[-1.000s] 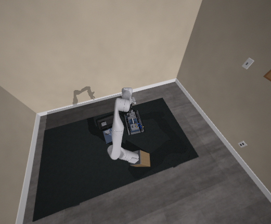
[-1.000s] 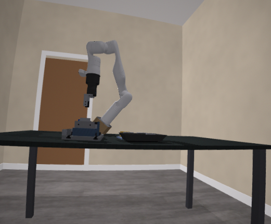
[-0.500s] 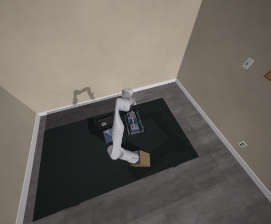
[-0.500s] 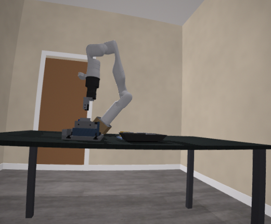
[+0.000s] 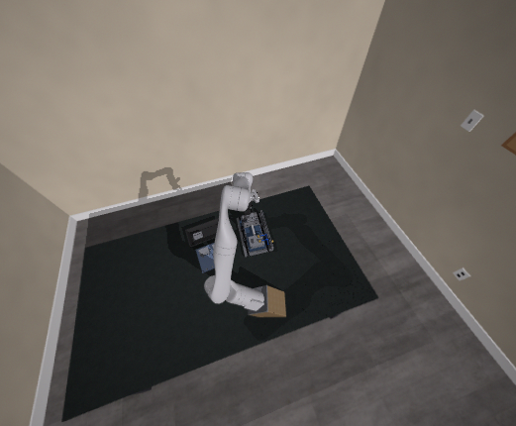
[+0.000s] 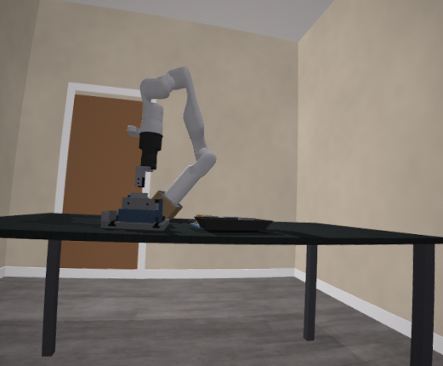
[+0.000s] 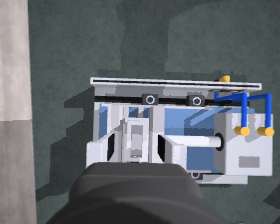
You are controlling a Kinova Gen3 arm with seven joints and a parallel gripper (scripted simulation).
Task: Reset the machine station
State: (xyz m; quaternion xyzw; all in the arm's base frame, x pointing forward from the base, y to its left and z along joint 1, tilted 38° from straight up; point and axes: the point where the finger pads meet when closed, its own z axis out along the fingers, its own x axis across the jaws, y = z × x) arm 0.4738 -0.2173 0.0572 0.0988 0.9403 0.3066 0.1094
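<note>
Now: the vise 110 mm below my hand, 70 mm behind it and 10 mm to the left of it. Round my hand: bluish plate (310 mm to the left, 150 mm below, 120 mm behind); then yellow brass blank (260 mm to the left, 170 mm behind, 130 mm below).
</note>
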